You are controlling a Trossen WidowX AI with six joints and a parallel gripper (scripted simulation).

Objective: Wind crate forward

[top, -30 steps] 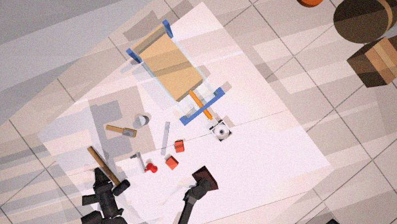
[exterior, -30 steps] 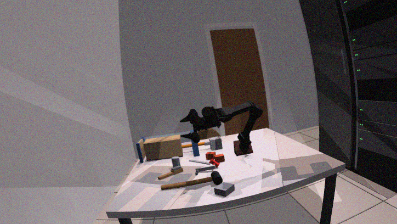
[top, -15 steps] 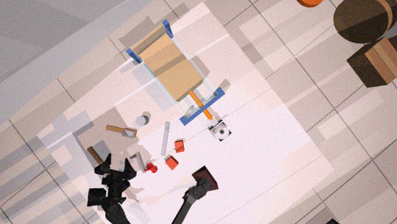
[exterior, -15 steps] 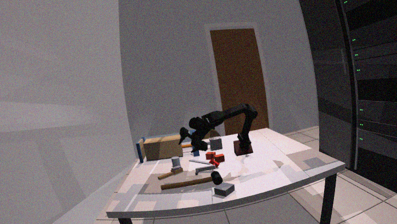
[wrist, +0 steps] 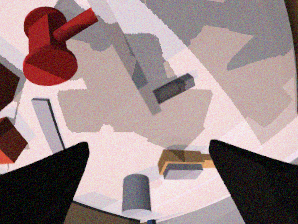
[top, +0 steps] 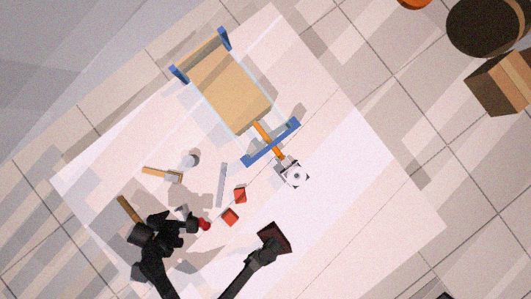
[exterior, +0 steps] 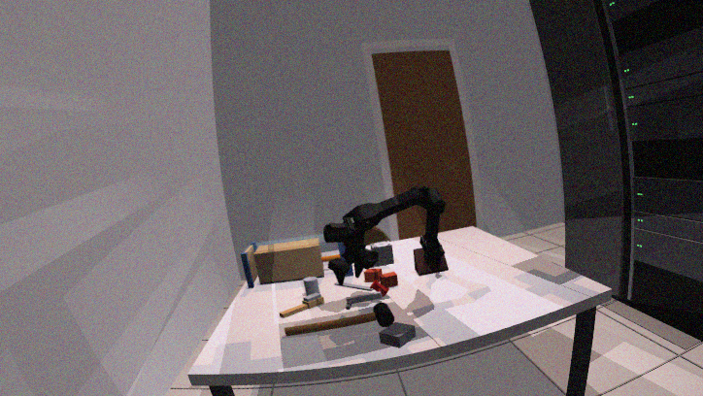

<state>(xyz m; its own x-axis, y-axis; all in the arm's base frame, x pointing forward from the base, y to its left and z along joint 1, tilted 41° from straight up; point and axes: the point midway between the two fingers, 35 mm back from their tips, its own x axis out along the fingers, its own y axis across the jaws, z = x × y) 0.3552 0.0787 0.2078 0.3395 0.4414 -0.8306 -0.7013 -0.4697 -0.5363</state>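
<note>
The grey crank bar is 6 cm behind my gripper tip, 2 cm to the left of it and 6 cm below it. From my gripper tip the other things lie so: grey block (8 cm behind, 35 cm to the left, 7 cm below); then red knob (10 cm behind, 5 cm below); then flat grey bar (3 cm behind, 18 cm to the right, 8 cm below).
</note>
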